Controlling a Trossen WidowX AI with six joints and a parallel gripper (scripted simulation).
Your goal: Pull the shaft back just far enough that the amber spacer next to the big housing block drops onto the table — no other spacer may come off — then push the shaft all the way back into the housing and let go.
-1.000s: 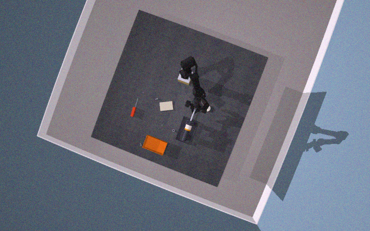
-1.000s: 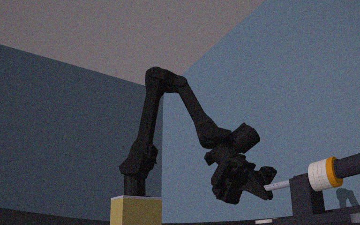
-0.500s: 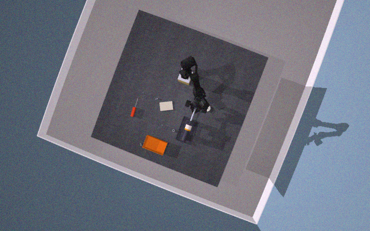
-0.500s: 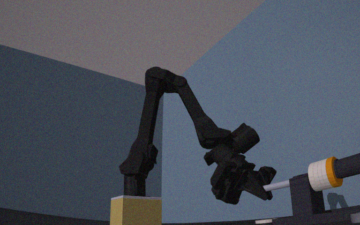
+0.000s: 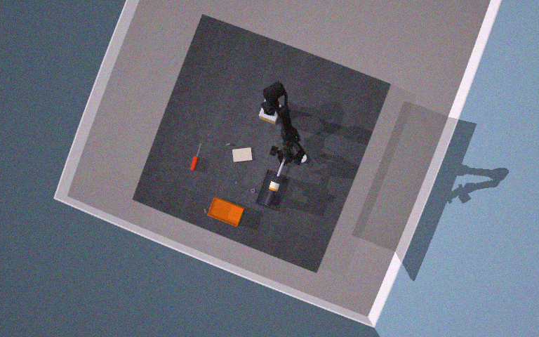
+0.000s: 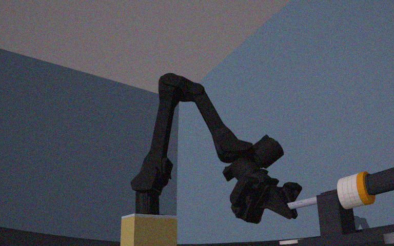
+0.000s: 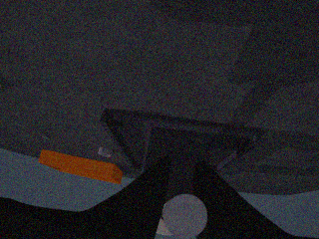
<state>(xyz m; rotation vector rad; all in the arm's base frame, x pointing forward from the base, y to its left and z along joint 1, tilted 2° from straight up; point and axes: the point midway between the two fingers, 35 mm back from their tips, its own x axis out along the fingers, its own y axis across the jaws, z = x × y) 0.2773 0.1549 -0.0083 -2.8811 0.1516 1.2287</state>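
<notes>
Right now the pale grey shaft is 70 mm ahead of my gripper tip, 10 mm to the right of it and 20 mm above it. Also, from my gripper tip: dark support block (180 mm ahead, 20 mm to the right, 10 mm below); white ring (80 mm behind, 110 mm to the left, 50 mm below); amber spacer (150 mm ahead, 10 mm to the right, 20 mm above).
</notes>
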